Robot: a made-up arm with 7 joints. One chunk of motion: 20 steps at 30 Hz.
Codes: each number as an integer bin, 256 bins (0 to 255) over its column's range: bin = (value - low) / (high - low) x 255, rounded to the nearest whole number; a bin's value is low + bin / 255 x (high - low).
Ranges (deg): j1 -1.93..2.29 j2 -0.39..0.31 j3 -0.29..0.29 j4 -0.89..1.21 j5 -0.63..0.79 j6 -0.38..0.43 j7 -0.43..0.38
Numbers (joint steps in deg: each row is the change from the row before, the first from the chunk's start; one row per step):
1: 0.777 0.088 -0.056 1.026 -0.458 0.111 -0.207
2: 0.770 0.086 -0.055 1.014 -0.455 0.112 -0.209
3: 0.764 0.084 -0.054 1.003 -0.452 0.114 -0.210
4: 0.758 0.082 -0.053 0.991 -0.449 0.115 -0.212
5: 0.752 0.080 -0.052 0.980 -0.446 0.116 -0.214
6: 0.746 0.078 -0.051 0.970 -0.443 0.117 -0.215
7: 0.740 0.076 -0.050 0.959 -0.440 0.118 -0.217
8: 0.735 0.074 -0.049 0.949 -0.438 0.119 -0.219
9: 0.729 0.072 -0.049 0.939 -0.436 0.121 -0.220
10: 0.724 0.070 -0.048 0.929 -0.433 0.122 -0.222
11: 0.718 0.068 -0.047 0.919 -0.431 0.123 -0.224
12: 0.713 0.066 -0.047 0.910 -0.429 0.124 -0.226
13: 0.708 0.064 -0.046 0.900 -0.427 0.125 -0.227
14: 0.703 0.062 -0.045 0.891 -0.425 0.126 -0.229
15: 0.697 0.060 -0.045 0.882 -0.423 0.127 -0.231
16: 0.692 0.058 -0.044 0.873 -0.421 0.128 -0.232
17: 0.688 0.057 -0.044 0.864 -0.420 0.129 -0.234
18: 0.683 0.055 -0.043 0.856 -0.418 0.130 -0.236
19: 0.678 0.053 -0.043 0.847 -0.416 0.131 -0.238
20: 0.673 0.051 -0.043 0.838 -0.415 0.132 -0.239
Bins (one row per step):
1: 164 174 103 233 31 155 70
2: 163 173 103 231 31 155 70
3: 163 173 104 230 32 156 69
4: 162 172 104 228 33 156 69
5: 162 171 105 227 33 156 68
6: 162 170 105 226 34 156 68
7: 161 170 106 225 34 157 67
8: 161 169 106 223 34 157 66
9: 161 168 106 222 35 158 66
10: 160 168 106 221 35 158 65
11: 160 167 107 220 36 158 65
12: 160 166 107 219 36 159 64
13: 159 165 107 217 36 159 64
14: 159 165 108 216 37 159 63
15: 159 164 108 215 37 160 63
16: 158 163 108 214 38 160 62
17: 158 163 108 213 38 160 62
18: 158 162 109 212 38 161 61
19: 158 161 109 211 38 161 60
20: 157 161 109 210 39 161 60

